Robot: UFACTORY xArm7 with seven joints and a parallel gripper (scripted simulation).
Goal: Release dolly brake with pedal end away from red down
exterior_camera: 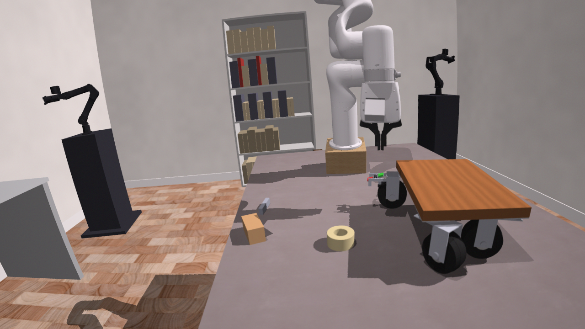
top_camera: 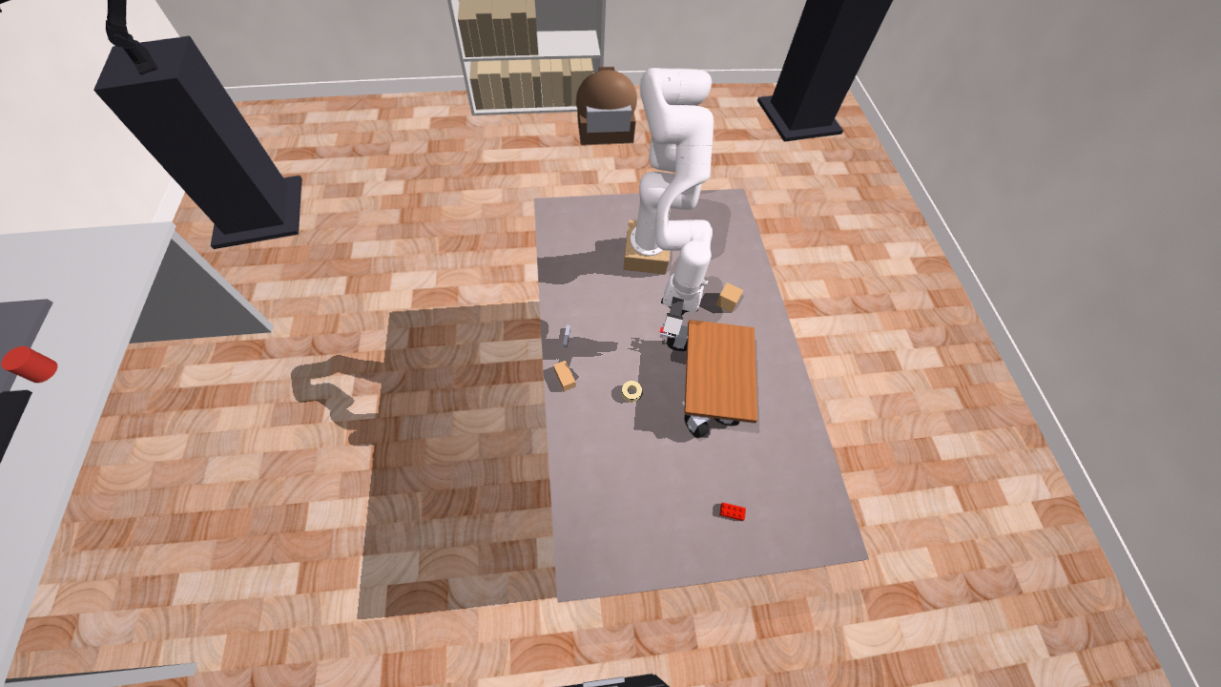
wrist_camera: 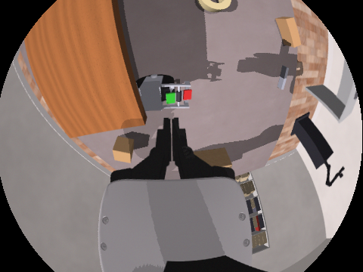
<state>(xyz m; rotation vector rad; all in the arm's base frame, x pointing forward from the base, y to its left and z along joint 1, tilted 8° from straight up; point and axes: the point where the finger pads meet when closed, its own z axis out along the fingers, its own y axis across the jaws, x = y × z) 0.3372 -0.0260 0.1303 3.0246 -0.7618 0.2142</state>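
Now: the brake pedal 1 cm to the right of my hand and 10 cm below it. The rest, counted from my hand: grey bar (10 cm behind, 31 cm to the right, 17 cm below); red brick (55 cm ahead, 1 cm to the left, 17 cm below); cream tape roll (14 cm ahead, 16 cm to the right, 17 cm below).
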